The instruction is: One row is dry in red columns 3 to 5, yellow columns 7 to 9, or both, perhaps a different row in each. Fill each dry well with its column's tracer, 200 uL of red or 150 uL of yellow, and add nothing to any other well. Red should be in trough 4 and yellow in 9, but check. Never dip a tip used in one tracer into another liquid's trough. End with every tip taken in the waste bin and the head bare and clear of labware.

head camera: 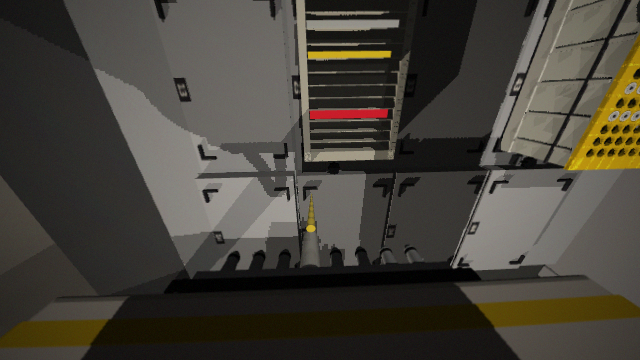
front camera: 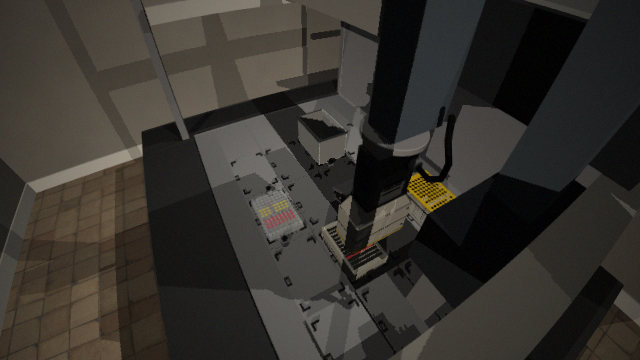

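The pipetting head [front camera: 382, 220] hangs over the trough block [front camera: 382, 264] [head camera: 345, 155]. One tip [head camera: 310, 250] is on it, with yellow liquid in its lower part; the other nozzles [head camera: 361, 255] are bare. In the head view the tip appears nearer than the trough block. A red strip [head camera: 348, 114], a yellow strip [head camera: 348, 54] and a pale strip [head camera: 352, 24] show in separate troughs; their numbers are unreadable. The well plate [front camera: 277, 215] has red wells [front camera: 280, 219] without a visible gap and yellow wells [front camera: 281, 205] split by one gap. The parked gripper cannot be made out.
A yellow tip rack [front camera: 431, 192] [head camera: 607, 145] stands right of the trough block, with some tips. A pale gridded holder [head camera: 565, 95] stands between them in the head view. An open pale bin [front camera: 321, 145] stands at the back. Dark corner brackets mark the deck sites.
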